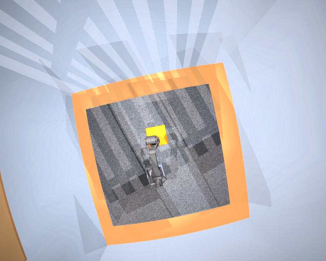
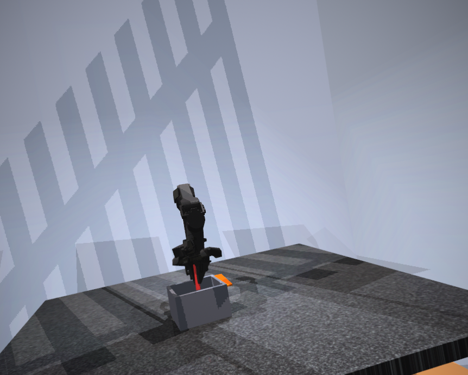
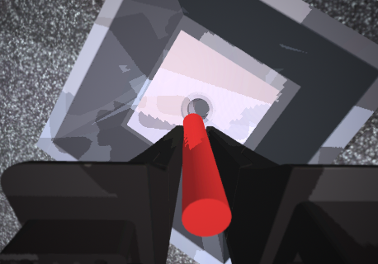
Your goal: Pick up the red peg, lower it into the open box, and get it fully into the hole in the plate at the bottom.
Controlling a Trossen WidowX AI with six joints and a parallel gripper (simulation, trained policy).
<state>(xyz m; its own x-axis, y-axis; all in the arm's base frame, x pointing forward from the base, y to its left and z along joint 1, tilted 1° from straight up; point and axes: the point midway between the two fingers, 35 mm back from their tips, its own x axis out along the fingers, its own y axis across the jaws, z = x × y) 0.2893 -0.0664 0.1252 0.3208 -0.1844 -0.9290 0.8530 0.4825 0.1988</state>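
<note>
My gripper tip is 1 cm past the red peg and 2 cm below it. The rest, counted from my gripper tip: grey box: 1 cm ahead, 1 cm to the right, 7 cm below.
</note>
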